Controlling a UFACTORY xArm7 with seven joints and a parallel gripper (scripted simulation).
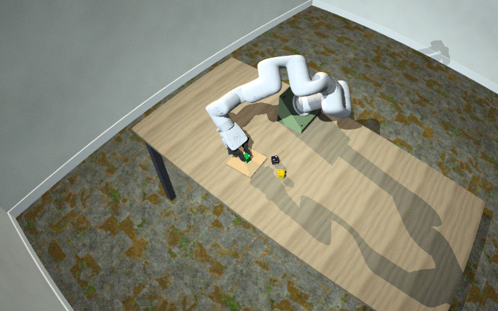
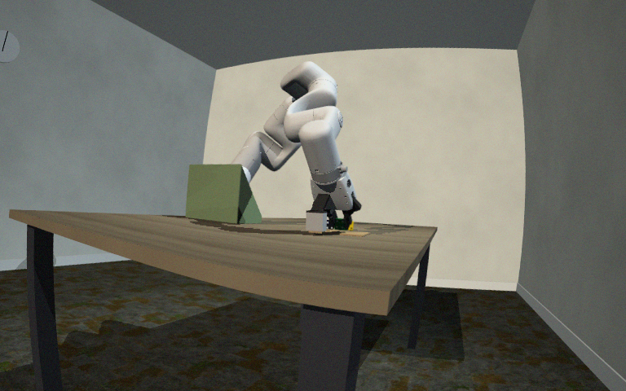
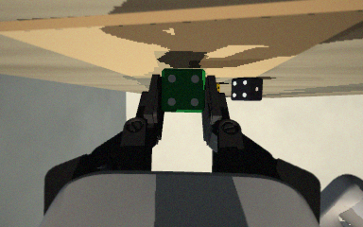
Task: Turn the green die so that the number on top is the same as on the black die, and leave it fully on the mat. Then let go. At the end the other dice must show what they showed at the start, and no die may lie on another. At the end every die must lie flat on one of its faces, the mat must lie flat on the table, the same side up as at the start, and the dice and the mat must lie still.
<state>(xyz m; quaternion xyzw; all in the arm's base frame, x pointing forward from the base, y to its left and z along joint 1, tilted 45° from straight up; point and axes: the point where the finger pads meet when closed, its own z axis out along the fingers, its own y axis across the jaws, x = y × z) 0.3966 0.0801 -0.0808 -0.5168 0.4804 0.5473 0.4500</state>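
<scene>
Right now the green die is 10 mm to the left of my hand and 10 mm below it. Round my hand: black die: 90 mm behind, 110 mm to the left, 20 mm below; then yellow die: 50 mm behind, 180 mm to the left, 20 mm below; then tan mat: 10 mm to the left, 40 mm below.
</scene>
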